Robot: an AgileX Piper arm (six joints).
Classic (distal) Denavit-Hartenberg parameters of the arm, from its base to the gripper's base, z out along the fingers. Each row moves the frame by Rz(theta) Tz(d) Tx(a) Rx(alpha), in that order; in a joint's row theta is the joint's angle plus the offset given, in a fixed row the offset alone. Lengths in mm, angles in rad.
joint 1: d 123  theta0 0  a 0  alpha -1.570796
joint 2: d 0  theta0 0.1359  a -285.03  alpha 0
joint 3: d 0  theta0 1.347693  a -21.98  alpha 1.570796
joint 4: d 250.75  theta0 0  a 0  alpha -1.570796
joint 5: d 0  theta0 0  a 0  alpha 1.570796
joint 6: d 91  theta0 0  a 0  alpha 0
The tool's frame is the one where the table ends.
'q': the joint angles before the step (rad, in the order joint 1, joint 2, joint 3, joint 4, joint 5, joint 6). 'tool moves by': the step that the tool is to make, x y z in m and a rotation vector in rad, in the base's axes. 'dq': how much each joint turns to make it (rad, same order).
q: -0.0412 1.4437 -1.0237 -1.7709 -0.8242 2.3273
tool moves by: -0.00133 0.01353 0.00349 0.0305 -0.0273 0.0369
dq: 0.0427 0.0000 0.0000 0.0563 -0.0001 -0.0370
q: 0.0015 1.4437 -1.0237 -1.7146 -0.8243 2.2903
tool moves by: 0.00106 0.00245 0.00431 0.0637 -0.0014 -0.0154
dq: 0.0064 0.0000 0.0000 0.0690 0.0000 -0.0024
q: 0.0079 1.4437 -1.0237 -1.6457 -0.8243 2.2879
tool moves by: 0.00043 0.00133 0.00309 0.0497 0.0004 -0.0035
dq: 0.0015 0.0009 0.0001 0.0501 -0.0115 -0.0022
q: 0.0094 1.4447 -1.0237 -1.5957 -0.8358 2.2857
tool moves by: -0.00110 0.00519 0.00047 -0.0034 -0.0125 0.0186
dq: 0.0171 -0.0001 0.0000 0.0073 0.0000 -0.0168
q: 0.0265 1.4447 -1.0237 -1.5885 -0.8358 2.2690
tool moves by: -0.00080 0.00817 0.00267 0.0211 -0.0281 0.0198
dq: 0.0270 0.0013 0.0001 0.0486 0.0000 -0.0409
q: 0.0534 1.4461 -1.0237 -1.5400 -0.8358 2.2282
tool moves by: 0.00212 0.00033 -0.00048 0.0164 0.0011 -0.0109
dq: 0.0023 0.0063 0.0000 0.0257 0.0067 -0.0087
